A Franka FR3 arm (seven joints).
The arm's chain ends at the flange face. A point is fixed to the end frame.
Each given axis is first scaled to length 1.
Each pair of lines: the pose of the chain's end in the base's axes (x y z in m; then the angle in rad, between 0 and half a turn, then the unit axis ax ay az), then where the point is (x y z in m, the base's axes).
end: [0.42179 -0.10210 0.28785 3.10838 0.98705 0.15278 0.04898]
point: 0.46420 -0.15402 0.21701
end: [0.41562 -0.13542 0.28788 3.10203 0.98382 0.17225 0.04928]
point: 0.46012 -0.18621 0.21751
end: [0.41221 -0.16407 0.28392 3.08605 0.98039 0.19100 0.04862]
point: 0.45867 -0.21442 0.21451
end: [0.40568 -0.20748 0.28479 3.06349 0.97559 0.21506 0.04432]
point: 0.45419 -0.25739 0.21646
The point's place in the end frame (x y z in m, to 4 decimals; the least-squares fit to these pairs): 0.0180 0.0588 0.0757
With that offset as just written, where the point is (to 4 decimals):
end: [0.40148 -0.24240 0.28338 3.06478 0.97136 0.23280 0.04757]
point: 0.4521 -0.2904 0.2153
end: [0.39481 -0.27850 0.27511 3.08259 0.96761 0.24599 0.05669]
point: 0.4477 -0.3237 0.2067
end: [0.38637 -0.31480 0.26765 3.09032 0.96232 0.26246 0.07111]
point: 0.4426 -0.3572 0.2001
